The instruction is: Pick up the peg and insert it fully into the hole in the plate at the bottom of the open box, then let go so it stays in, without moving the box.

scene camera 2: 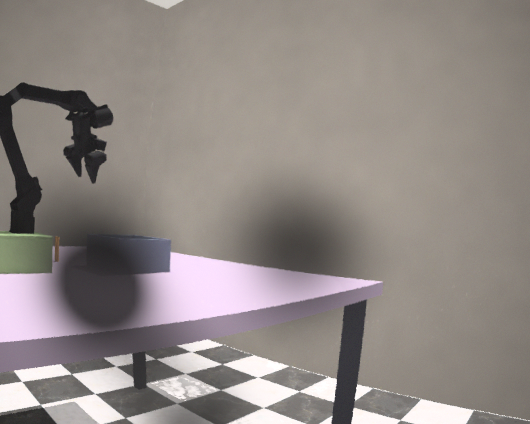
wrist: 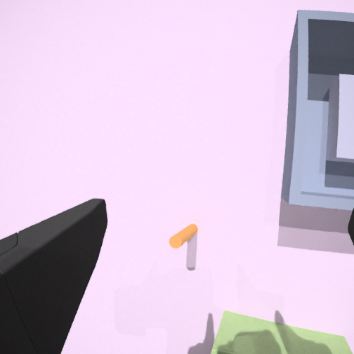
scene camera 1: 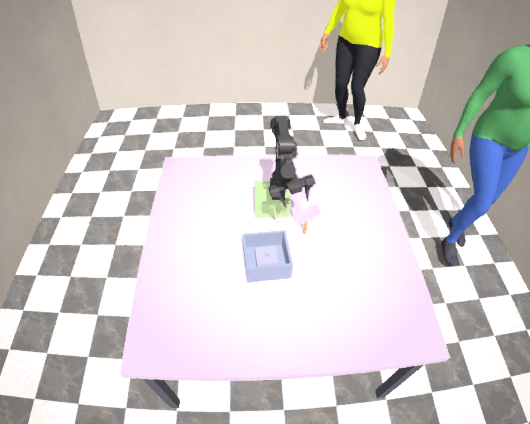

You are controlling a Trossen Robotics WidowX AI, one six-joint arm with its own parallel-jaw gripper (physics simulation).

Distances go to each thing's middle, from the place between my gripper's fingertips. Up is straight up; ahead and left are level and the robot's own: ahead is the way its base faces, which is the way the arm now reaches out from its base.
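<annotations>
From where my hand is, you'd find the blue-grey box [scene camera 2: 120, 254] 120 mm to the right of it and 100 mm ahead of it, and that box is 220 mm below my hand too.
</annotations>
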